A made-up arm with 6 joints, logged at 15 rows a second.
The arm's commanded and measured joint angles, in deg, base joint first. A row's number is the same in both.
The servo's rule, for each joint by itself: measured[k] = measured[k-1] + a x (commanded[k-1-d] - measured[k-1]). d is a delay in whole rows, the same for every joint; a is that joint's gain. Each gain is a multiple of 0.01, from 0.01 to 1. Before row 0 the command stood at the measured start. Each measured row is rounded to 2 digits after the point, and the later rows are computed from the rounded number. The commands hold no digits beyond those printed.
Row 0, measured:
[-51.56 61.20 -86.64 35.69 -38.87 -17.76]
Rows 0 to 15, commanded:
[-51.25 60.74 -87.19 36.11 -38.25 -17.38]
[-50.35 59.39 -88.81 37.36 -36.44 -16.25]
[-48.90 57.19 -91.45 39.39 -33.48 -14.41]
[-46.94 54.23 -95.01 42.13 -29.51 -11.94]
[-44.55 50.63 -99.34 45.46 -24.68 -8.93]
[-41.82 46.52 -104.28 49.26 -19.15 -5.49]
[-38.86 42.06 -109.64 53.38 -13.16 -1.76]
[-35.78 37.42 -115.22 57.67 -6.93 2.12]
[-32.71 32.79 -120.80 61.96 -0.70 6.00]
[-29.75 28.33 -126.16 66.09 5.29 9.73]
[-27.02 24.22 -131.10 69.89 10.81 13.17]
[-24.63 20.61 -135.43 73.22 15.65 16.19]
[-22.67 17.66 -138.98 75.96 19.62 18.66]
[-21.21 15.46 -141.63 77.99 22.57 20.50]
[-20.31 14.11 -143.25 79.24 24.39 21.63]
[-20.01 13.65 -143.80 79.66 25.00 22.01]
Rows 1 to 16, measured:
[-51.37 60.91 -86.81 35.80 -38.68 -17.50]
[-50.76 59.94 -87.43 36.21 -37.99 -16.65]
[-49.64 58.18 -88.68 37.04 -36.59 -15.13]
[-48.02 55.65 -90.64 38.36 -34.40 -12.96]
[-45.94 52.44 -93.34 40.21 -31.39 -10.22]
[-43.47 48.65 -96.73 42.56 -27.60 -7.00]
[-40.70 44.43 -100.73 45.37 -23.12 -3.44]
[-37.75 39.94 -105.22 48.57 -18.10 0.34]
[-34.73 35.36 -110.05 52.05 -12.71 4.19]
[-31.74 30.86 -115.04 55.70 -7.13 7.96]
[-28.91 26.61 -120.02 59.39 -1.57 11.50]
[-26.34 22.77 -124.80 62.99 3.77 14.69]
[-24.14 19.50 -129.20 66.36 8.68 17.39]
[-22.38 16.91 -133.05 69.38 12.99 19.50]
[-21.14 15.12 -136.21 71.94 16.52 20.95]
[-20.46 14.18 -138.56 73.95 19.15 21.67]
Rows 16 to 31, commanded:
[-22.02 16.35 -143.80 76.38 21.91 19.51]
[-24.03 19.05 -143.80 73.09 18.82 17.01]
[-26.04 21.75 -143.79 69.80 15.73 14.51]
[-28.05 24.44 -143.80 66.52 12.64 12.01]
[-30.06 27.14 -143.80 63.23 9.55 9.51]
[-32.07 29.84 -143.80 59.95 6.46 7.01]
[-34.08 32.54 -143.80 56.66 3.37 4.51]
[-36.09 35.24 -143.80 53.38 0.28 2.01]
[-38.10 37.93 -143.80 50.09 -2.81 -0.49]
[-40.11 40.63 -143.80 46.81 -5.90 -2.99]
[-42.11 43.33 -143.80 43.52 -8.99 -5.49]
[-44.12 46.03 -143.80 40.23 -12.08 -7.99]
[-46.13 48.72 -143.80 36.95 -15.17 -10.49]
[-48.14 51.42 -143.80 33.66 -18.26 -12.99]
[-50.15 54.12 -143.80 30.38 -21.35 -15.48]
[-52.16 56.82 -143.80 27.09 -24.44 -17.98]
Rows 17 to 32, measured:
[-21.40 15.57 -140.18 74.58 20.01 20.20]
[-22.98 17.80 -141.30 74.19 19.64 18.03]
[-24.82 20.33 -142.07 73.05 18.43 15.64]
[-26.76 22.96 -142.61 71.35 16.64 13.17]
[-28.74 25.64 -142.98 69.24 14.44 10.68]
[-30.74 28.33 -143.23 66.82 11.97 8.18]
[-32.74 31.02 -143.41 64.18 9.30 5.68]
[-34.75 33.72 -143.53 61.37 6.50 3.18]
[-36.76 36.41 -143.61 58.44 3.61 0.68]
[-38.77 39.11 -143.67 55.42 0.66 -1.82]
[-40.77 41.81 -143.71 52.33 -2.33 -4.32]
[-42.78 44.51 -143.74 49.18 -5.35 -6.82]
[-44.79 47.20 -143.76 46.00 -8.39 -9.32]
[-46.80 49.90 -143.77 42.79 -11.45 -11.82]
[-48.81 52.60 -143.78 39.56 -14.52 -14.31]
[-50.82 55.30 -143.79 36.32 -17.60 -16.81]

